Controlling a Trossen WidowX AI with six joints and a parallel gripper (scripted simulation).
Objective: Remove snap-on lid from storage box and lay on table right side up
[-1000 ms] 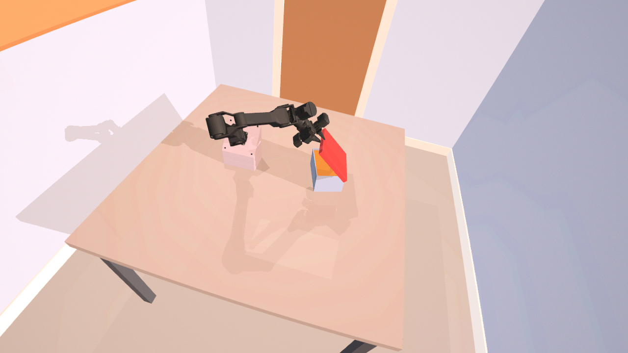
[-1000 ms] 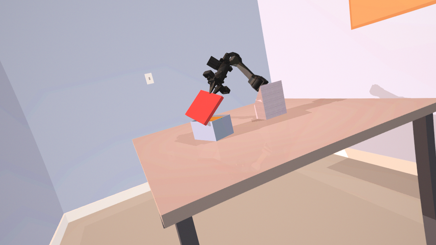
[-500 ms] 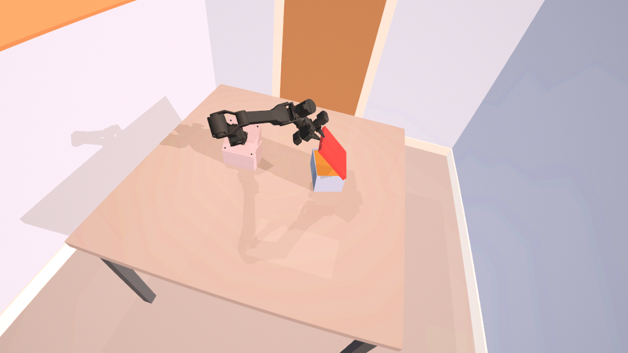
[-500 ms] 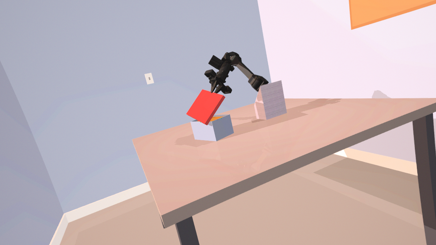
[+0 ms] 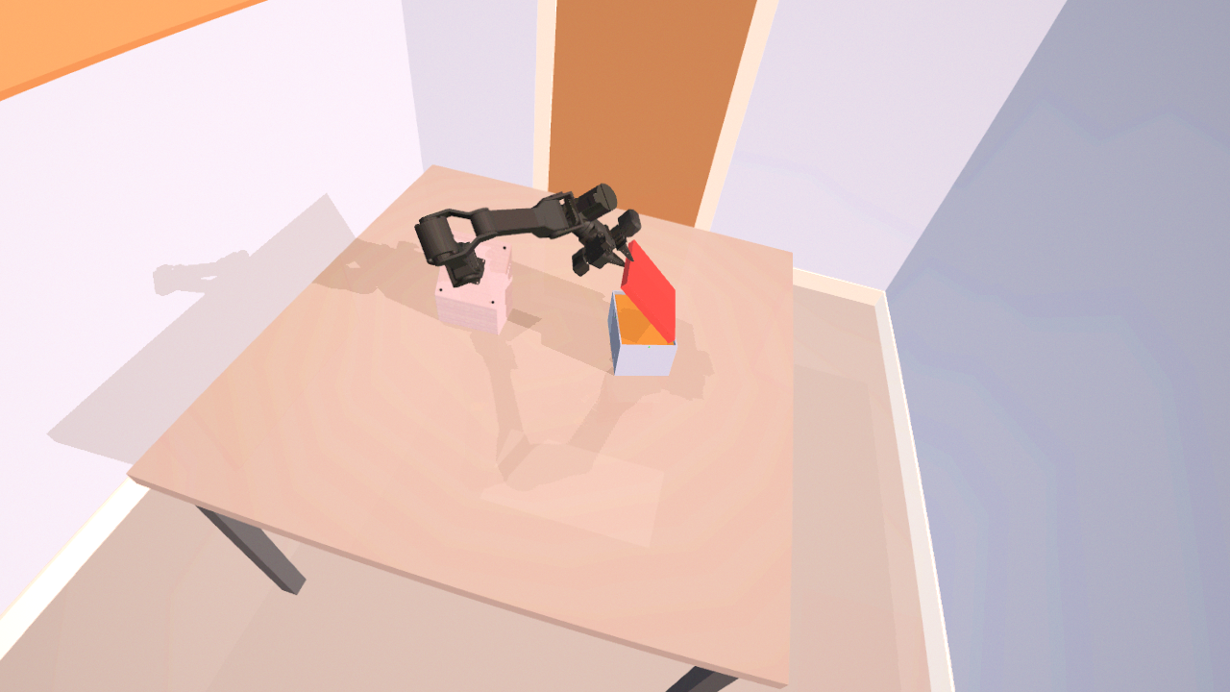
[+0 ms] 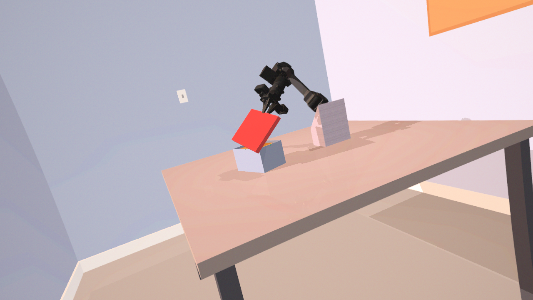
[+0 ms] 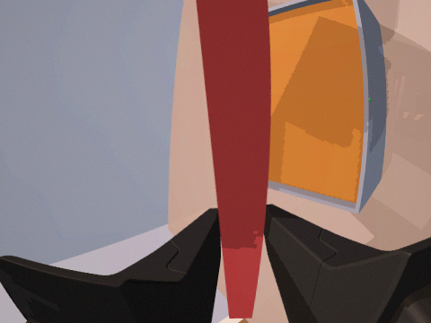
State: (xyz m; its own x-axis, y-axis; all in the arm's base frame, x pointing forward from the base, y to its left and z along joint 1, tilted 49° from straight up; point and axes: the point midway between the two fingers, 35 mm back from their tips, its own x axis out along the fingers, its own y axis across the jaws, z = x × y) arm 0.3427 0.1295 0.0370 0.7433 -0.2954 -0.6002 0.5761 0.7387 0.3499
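My gripper tip is now 6 cm short of the red lid and 5 cm above it. Also, from my gripper tip: grey storage box: 6 cm ahead, 3 cm to the right, 18 cm below.
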